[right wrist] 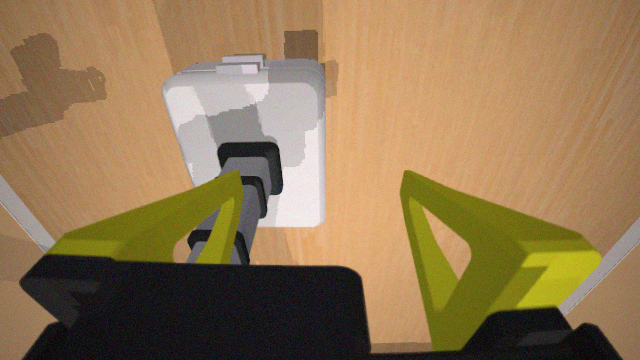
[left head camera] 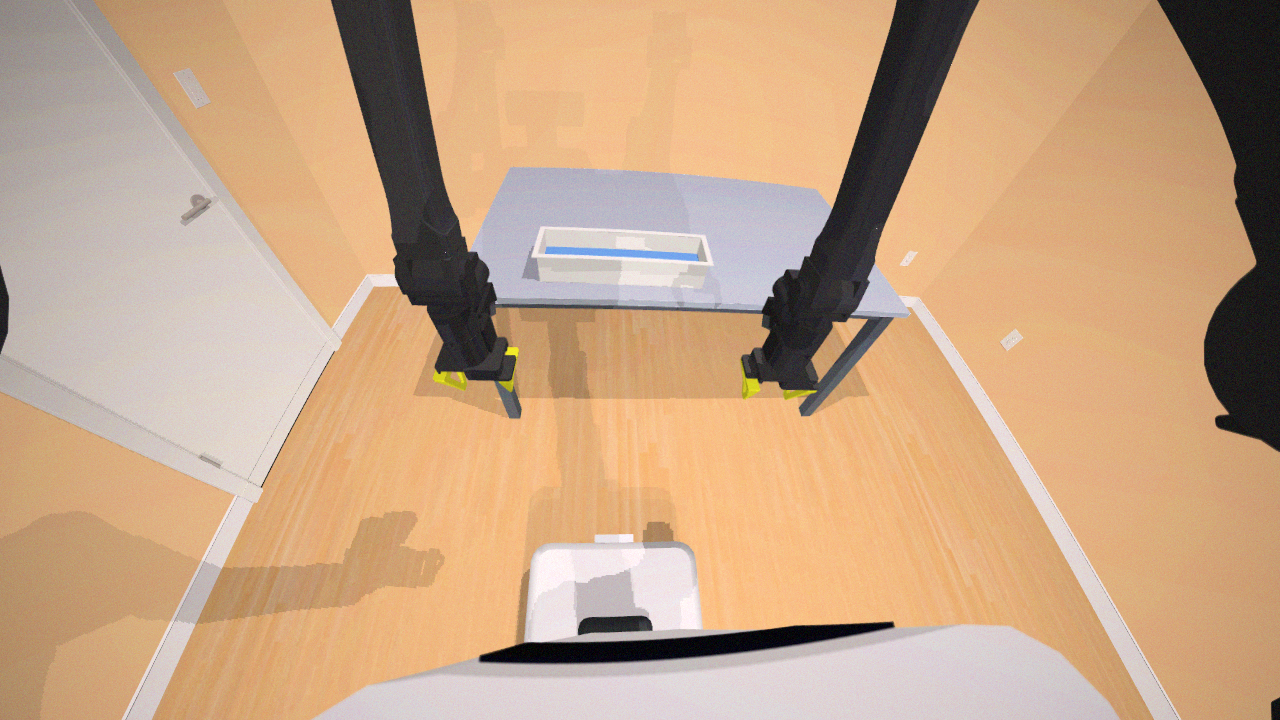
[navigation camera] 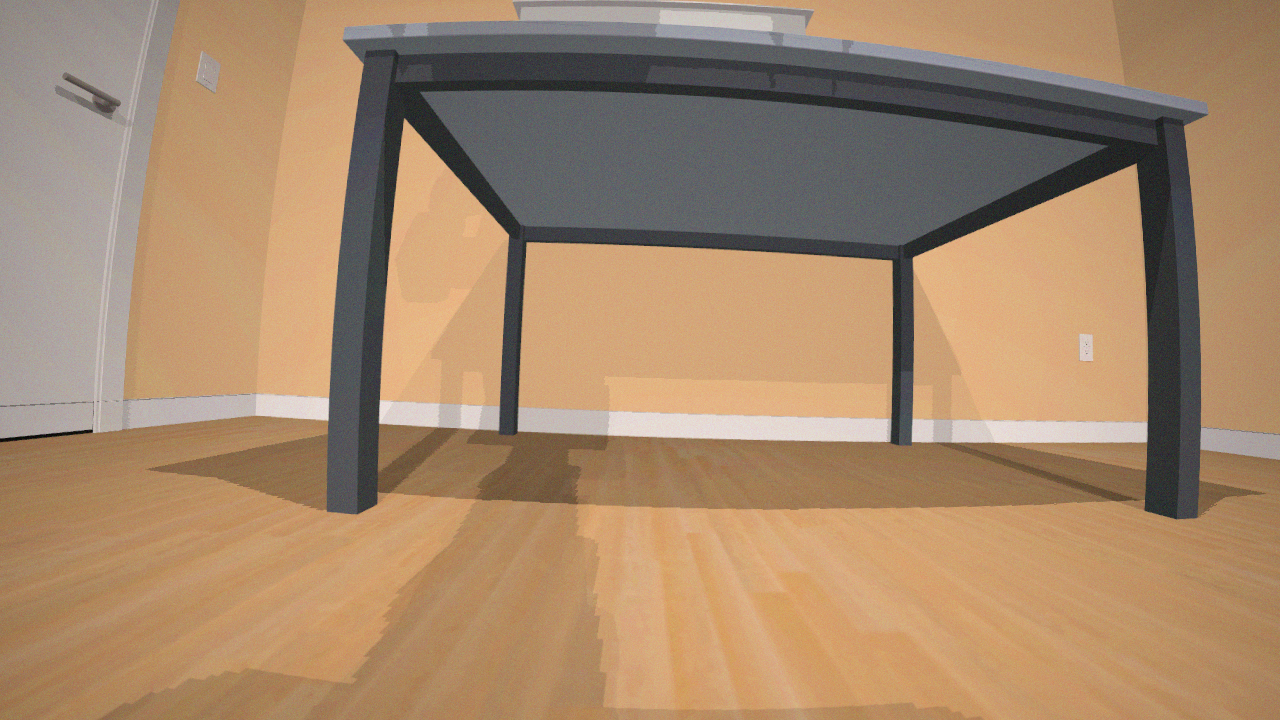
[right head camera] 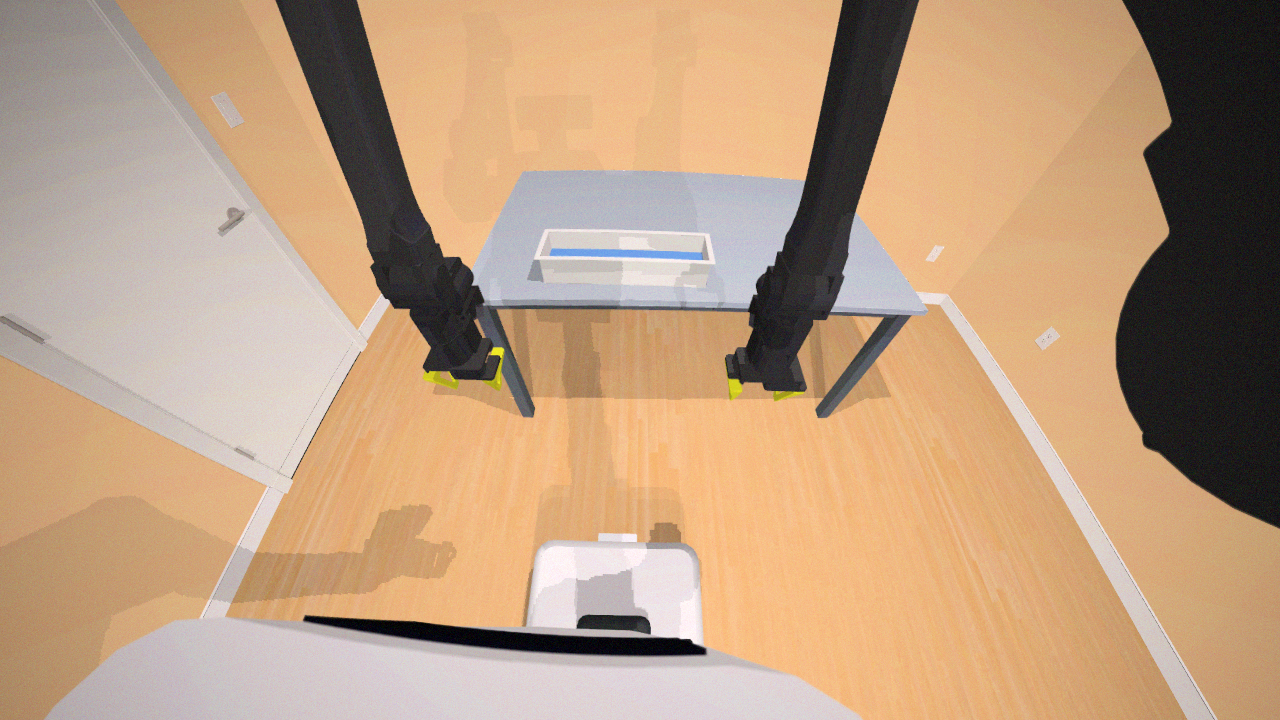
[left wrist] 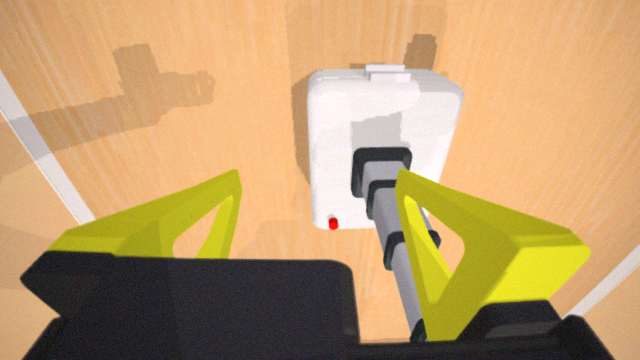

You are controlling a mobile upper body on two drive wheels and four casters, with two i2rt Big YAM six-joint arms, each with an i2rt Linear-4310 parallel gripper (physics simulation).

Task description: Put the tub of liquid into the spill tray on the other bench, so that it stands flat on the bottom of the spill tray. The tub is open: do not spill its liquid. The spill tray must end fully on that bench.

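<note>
A long white open tub (left head camera: 617,270) (right head camera: 626,272) with a flat blue surface inside, which looks like liquid, stands level near the front edge of the grey-blue bench (left head camera: 760,232) (right head camera: 751,214) (navigation camera: 760,161). Its lower front shows at the top of the navigation view. A separate spill tray does not show in these views. My left gripper (left head camera: 481,383) (right head camera: 469,382) (left wrist: 318,179) is open and empty, in front of the bench and off the tub's left end. My right gripper (right wrist: 321,181) (left head camera: 775,394) (right head camera: 760,394) is open and empty, to the right and in front of the tub.
My white base (left head camera: 635,573) (right head camera: 617,564) (left wrist: 330,120) (right wrist: 300,195) stands on the wooden floor, apart from the bench. Dark bench legs (navigation camera: 353,295) (navigation camera: 1172,331) stand left and right. A white door (left head camera: 107,232) (right head camera: 116,205) is at the left; walls stand behind and at the right.
</note>
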